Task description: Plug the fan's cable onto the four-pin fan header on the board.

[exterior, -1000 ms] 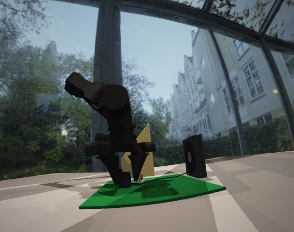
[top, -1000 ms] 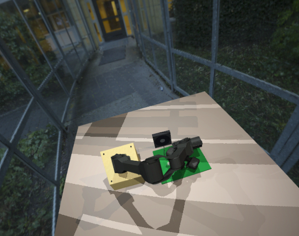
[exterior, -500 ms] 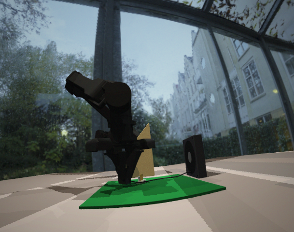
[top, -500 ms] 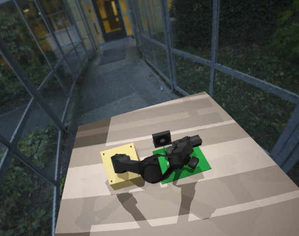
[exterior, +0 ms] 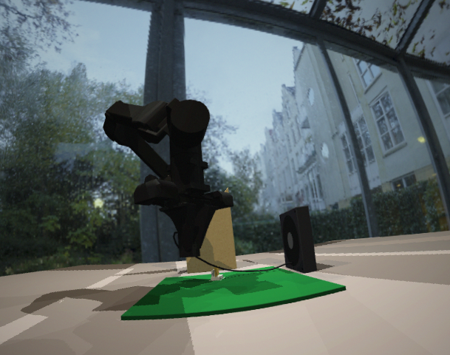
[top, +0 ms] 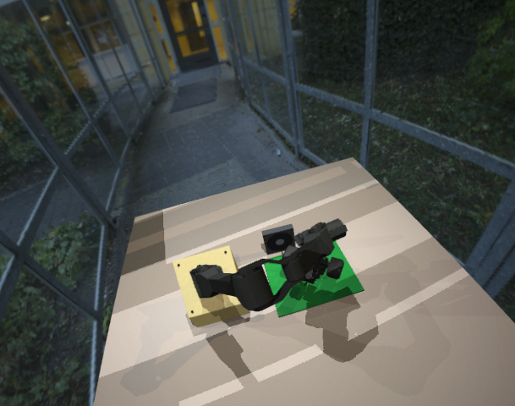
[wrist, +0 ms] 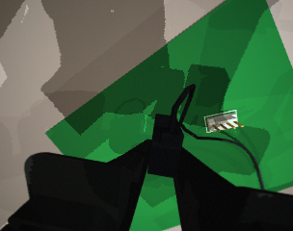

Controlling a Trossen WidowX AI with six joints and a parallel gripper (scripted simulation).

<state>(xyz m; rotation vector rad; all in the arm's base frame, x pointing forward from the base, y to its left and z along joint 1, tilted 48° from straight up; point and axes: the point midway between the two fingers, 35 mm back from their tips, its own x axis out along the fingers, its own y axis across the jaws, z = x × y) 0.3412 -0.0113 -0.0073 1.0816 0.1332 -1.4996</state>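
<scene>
Right now my gripper tip is 5 cm to the right of the green board and 8 cm above it. From my gripper tip the other things lie so: black fan 9 cm behind, 18 cm to the left, 1 cm below; black plug 1 cm to the right, 1 cm above.
</scene>
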